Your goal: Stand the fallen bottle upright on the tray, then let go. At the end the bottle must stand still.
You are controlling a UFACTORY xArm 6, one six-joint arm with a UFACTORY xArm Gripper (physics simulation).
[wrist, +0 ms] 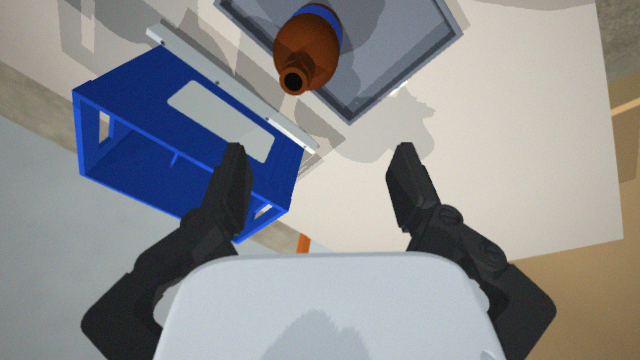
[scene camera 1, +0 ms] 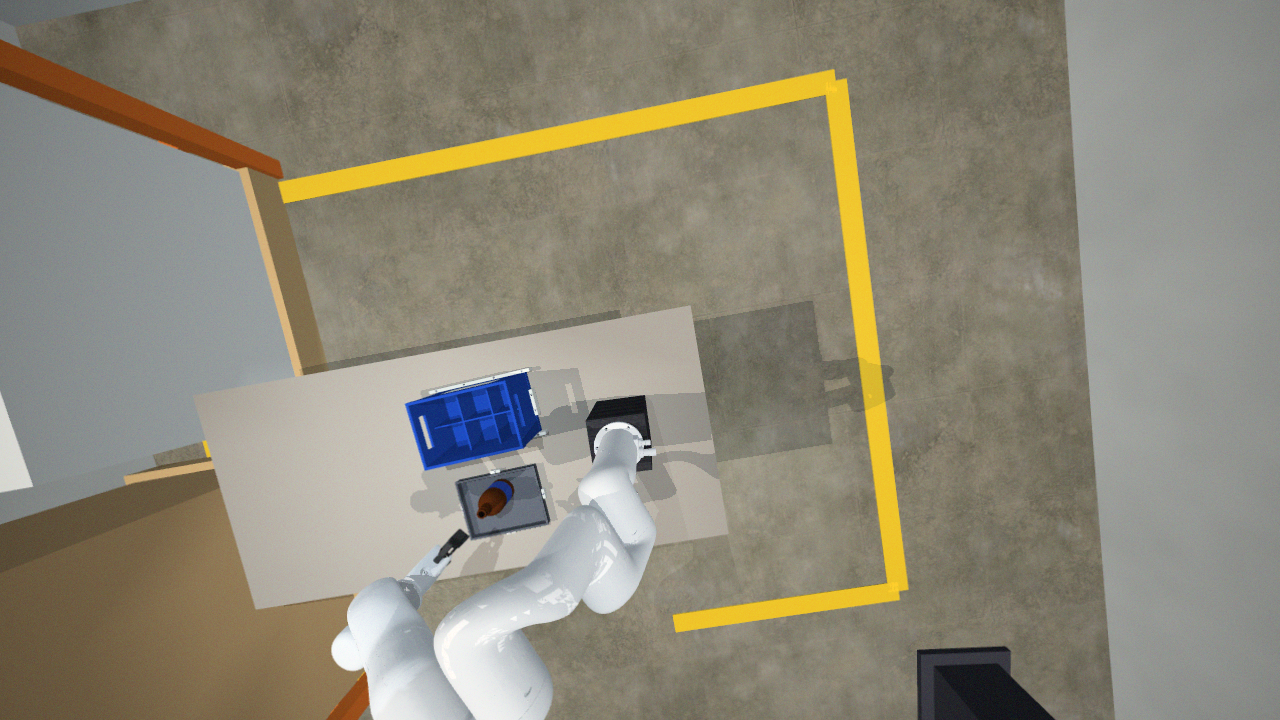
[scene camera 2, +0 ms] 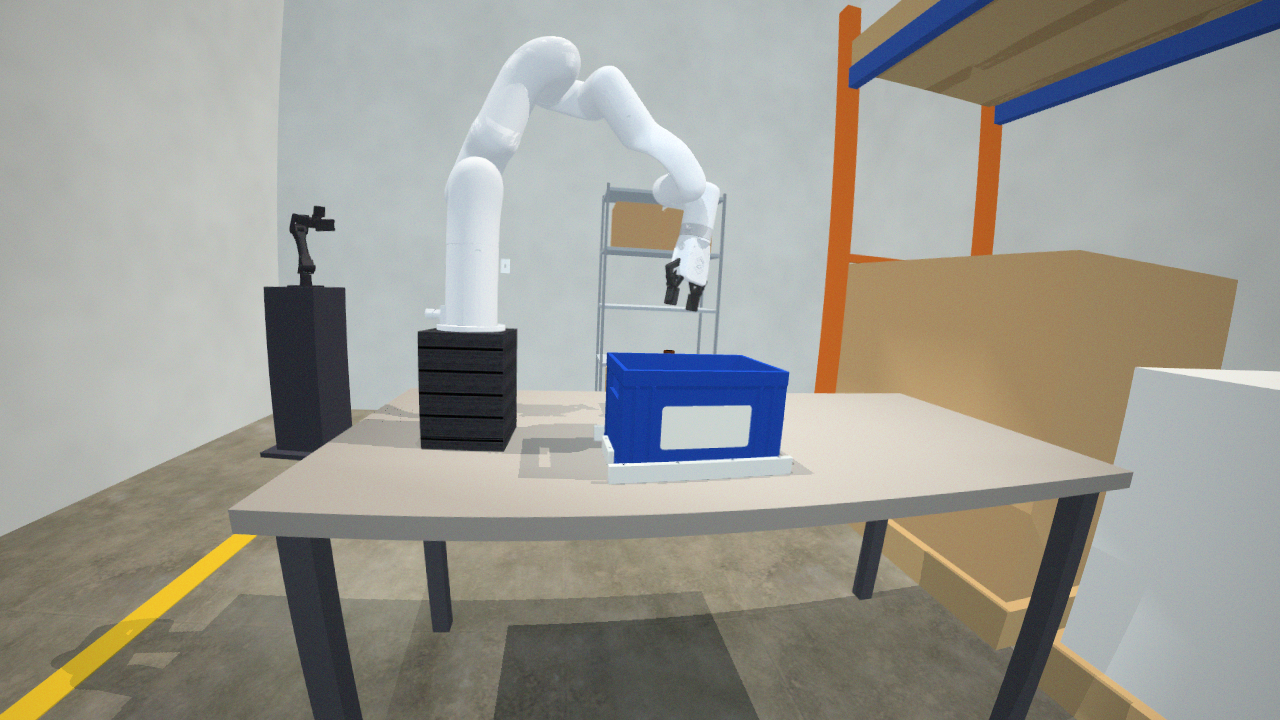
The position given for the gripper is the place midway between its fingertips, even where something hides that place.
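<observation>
Scene camera 2 shows the gripper [scene camera 2: 680, 307] and a blue crate [scene camera 2: 660, 407]. Scene camera 2 does not show the grey tray, hidden by the blue crate. In scene camera 1 there are the blue crate [scene camera 1: 492, 417], a brown bottle [scene camera 1: 493, 500] and the grey tray [scene camera 1: 527, 509]. The wrist view has the blue crate [wrist: 169, 126] as well, along with the brown bottle [wrist: 306, 50] and the grey tray [wrist: 379, 53].
</observation>
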